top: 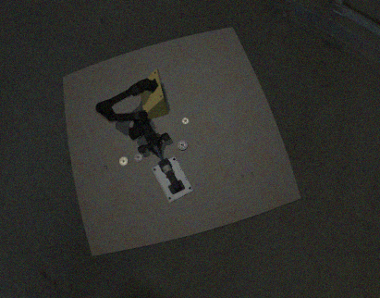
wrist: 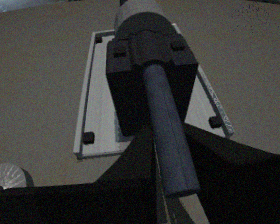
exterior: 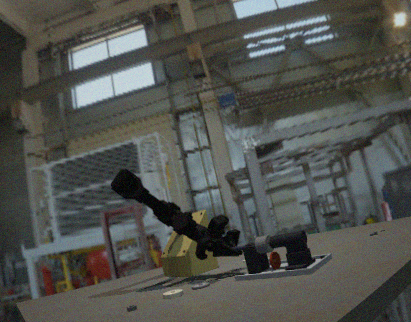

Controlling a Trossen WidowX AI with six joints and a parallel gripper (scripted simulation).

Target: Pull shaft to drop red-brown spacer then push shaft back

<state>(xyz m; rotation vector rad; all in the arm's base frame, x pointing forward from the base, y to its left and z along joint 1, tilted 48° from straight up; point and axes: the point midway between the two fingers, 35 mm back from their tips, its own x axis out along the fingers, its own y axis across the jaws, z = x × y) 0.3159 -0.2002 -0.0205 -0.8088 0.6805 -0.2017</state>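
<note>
My gripper tip is 30 mm short of the dark shaft and 20 mm below it. From my gripper tip the other things lie so: red-brown spacer 110 mm ahead, 10 mm to the left, 30 mm below; then small dark bit 90 mm behind, 340 mm to the right, 60 mm below.
</note>
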